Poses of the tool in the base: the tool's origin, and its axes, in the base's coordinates. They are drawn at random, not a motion.
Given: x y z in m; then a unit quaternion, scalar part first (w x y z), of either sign.
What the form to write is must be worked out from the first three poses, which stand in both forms.
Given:
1: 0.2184 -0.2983 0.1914 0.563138 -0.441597 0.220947 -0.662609
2: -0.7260 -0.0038 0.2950 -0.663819 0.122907 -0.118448 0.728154
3: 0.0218 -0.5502 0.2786 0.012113 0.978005 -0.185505 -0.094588
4: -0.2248 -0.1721 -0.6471 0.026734 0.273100 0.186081 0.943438
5: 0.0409 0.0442 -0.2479 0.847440 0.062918 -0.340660 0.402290
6: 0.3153 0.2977 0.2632 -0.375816 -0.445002 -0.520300 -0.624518
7: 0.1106 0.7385 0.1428 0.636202 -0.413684 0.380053 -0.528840
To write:
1: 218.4 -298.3 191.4 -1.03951 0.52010 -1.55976
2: -726.0 -3.8 295.0 -0.27769 0.26762 -1.64517
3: 21.8 -550.2 278.6 3.04902 -0.57833 -0.29489
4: -224.8 -172.1 -647.1 0.84367 0.57485 2.91449
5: 40.9 44.2 -247.9 0.13265 -0.71823 0.84817
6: 315.3 297.7 263.2 1.13858 1.33124 1.59789
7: 110.6 738.5 142.8 -0.94502 0.86819 -1.20808
